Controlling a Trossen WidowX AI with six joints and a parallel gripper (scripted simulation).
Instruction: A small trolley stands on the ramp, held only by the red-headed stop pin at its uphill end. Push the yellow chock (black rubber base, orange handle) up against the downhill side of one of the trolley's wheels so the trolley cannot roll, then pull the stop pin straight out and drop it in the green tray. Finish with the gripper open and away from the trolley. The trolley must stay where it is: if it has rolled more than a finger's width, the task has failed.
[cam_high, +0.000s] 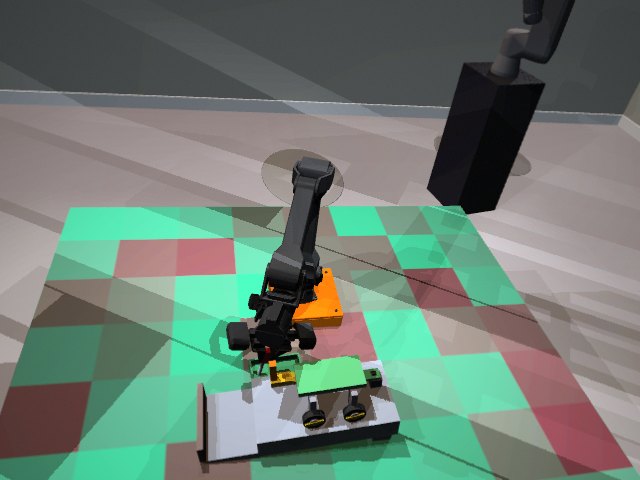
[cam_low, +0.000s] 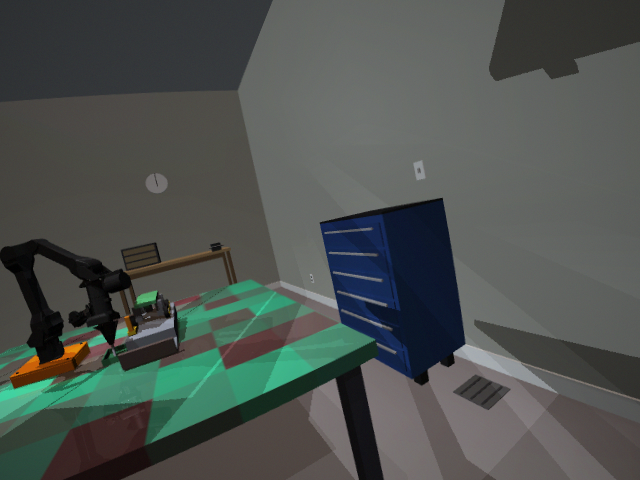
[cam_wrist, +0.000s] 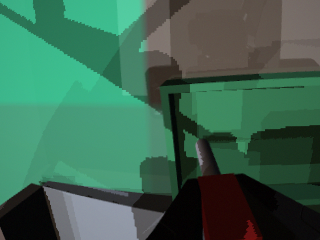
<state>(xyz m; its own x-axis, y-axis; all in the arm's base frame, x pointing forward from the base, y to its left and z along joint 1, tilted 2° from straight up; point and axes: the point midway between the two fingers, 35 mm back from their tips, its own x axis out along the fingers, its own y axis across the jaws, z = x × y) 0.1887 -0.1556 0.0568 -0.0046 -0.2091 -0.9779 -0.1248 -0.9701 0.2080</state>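
The green tray is 30 mm to the left of my gripper tip and 60 mm below it. The rest, counted from my gripper tip: red-headed stop pin (right at my gripper tip); then grey ramp (140 mm ahead, 90 mm to the left, 10 mm below); then yellow chock (70 mm ahead, 20 mm to the left, 30 mm above).
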